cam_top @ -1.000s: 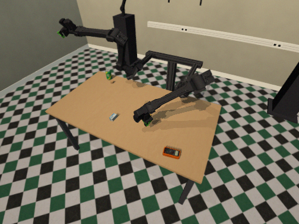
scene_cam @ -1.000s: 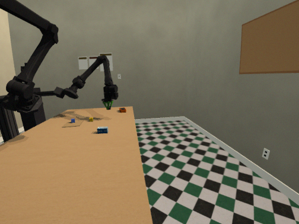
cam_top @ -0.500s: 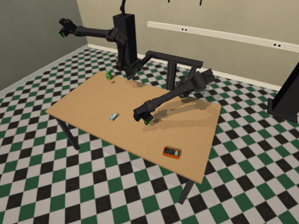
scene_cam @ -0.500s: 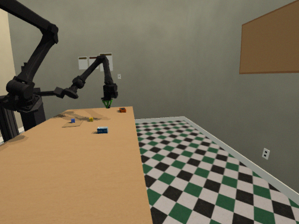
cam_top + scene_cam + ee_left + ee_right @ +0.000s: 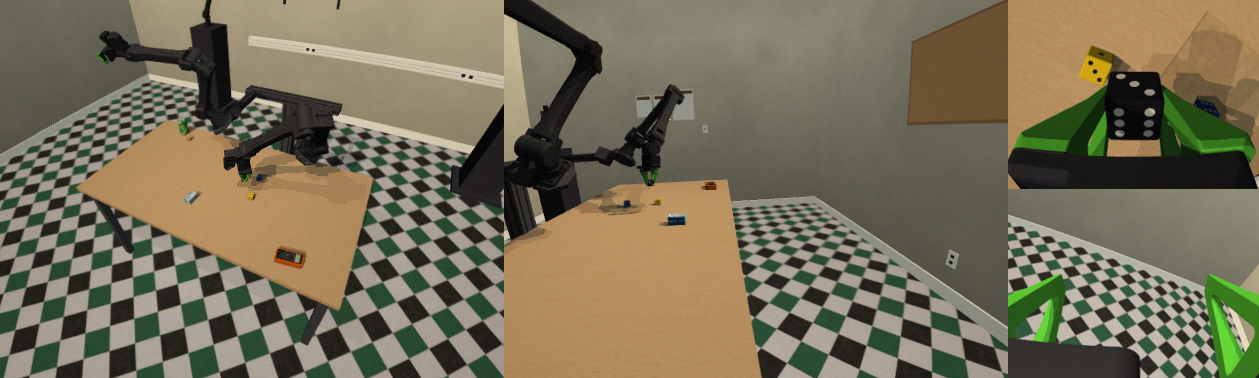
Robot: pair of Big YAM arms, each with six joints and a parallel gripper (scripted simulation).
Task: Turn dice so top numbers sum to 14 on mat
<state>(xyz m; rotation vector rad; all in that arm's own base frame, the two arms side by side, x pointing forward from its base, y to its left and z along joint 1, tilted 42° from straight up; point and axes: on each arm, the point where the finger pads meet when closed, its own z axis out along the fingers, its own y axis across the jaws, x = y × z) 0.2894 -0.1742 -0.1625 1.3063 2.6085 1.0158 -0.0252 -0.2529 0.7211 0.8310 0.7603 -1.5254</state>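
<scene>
My left gripper is now 15 cm past the blue die, 1 cm to the right of it and 10 cm above it. From my left hand the other things lie so: black die right at my left hand; then tan mat 13 cm behind, 3 cm to the right, 12 cm below; then yellow die 1 cm ahead, 5 cm to the left, 11 cm below.
</scene>
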